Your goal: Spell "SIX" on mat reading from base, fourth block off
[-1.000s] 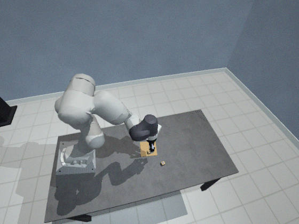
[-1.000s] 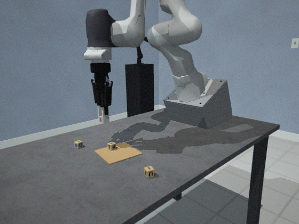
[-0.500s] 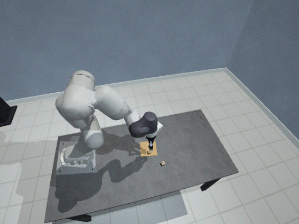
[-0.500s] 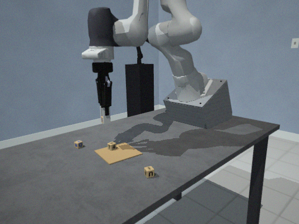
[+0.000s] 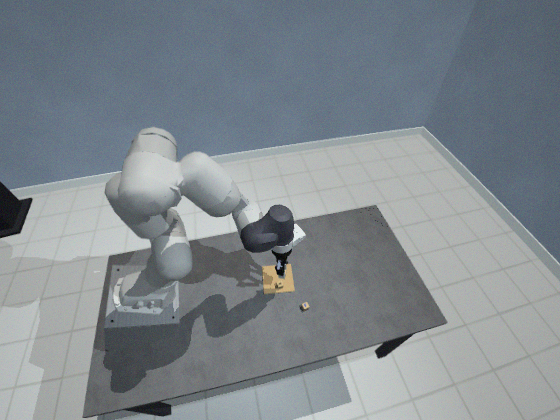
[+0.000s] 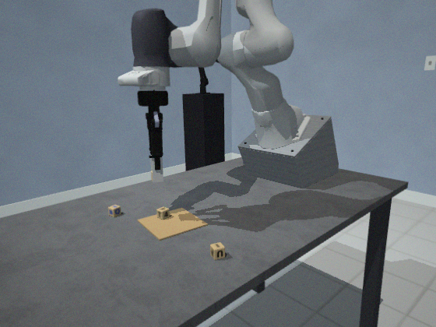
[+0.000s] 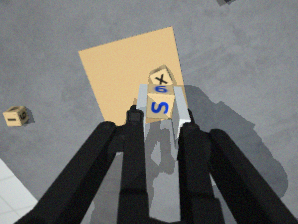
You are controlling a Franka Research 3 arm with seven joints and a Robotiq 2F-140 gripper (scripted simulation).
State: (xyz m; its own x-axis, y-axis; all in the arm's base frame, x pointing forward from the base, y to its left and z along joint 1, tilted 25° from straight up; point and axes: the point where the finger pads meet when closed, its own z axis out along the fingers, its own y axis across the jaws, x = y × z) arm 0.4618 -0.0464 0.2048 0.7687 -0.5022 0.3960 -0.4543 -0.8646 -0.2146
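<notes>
My gripper is now 10 mm past the tan mat, 40 mm to the right of it and 150 mm above it.
</notes>
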